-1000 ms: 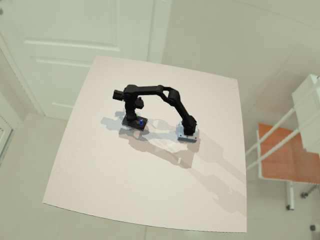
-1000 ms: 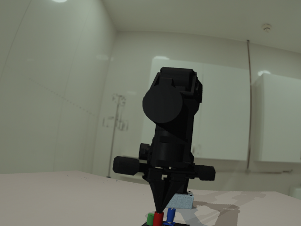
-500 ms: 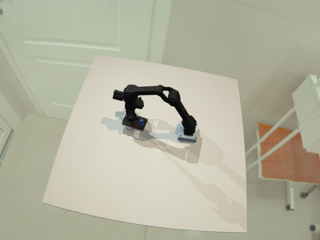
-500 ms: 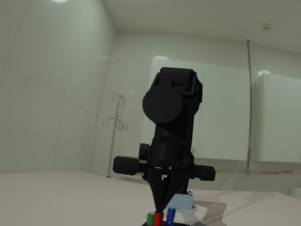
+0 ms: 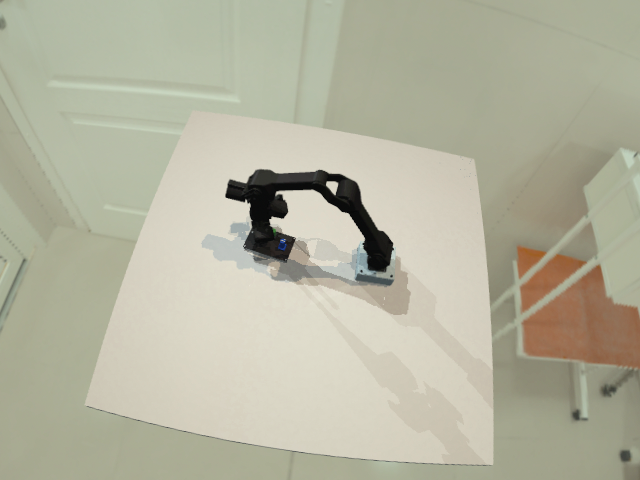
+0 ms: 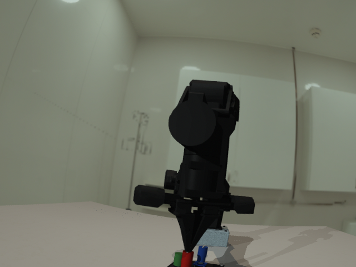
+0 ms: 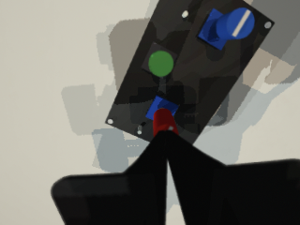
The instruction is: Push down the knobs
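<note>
Right now my gripper tip is 10 mm above the red knob. Round my gripper tip: blue knob (80 mm behind, 30 mm to the left, 20 mm below).
</note>
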